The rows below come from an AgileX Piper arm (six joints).
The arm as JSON. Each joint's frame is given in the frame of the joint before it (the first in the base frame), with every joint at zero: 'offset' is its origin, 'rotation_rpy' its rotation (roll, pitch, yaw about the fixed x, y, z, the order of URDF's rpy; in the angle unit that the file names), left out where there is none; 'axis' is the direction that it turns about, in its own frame. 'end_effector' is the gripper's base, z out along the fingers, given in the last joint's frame.
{
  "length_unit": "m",
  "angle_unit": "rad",
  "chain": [
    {
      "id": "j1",
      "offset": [
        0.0,
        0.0,
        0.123
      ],
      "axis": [
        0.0,
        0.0,
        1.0
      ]
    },
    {
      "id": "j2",
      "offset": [
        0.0,
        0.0,
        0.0
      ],
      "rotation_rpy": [
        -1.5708,
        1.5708,
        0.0
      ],
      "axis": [
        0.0,
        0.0,
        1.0
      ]
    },
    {
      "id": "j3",
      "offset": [
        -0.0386,
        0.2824,
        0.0
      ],
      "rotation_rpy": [
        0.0,
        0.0,
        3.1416
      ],
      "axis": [
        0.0,
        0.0,
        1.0
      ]
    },
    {
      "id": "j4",
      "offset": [
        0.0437,
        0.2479,
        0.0
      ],
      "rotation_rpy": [
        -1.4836,
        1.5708,
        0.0
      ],
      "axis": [
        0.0,
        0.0,
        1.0
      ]
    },
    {
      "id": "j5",
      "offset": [
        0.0,
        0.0,
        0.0
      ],
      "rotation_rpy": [
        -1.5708,
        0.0,
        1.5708
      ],
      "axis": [
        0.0,
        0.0,
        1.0
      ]
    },
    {
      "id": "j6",
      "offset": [
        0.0,
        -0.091,
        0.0
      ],
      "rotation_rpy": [
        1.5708,
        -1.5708,
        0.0
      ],
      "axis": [
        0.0,
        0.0,
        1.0
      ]
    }
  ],
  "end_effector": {
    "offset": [
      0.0,
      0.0,
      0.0
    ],
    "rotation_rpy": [
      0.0,
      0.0,
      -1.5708
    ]
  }
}
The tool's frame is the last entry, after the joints.
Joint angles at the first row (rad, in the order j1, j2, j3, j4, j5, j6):
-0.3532 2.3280 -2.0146 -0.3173 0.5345 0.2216
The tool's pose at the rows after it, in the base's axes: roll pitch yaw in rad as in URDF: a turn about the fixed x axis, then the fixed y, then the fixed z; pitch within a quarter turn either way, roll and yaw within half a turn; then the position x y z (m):
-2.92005, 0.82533, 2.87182, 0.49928, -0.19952, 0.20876
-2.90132, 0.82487, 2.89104, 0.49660, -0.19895, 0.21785
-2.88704, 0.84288, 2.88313, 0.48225, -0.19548, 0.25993
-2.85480, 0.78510, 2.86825, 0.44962, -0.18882, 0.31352
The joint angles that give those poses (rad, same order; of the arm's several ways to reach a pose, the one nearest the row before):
-0.3532 2.3241 -2.0157 -0.3173 0.5356 0.2179
-0.3532 2.3053 -2.0158 -0.3173 0.5520 0.2021
-0.3532 2.2169 -2.0157 -0.3173 0.6241 0.1964
-0.3553 2.0882 -2.0169 -0.3173 0.8120 0.1627

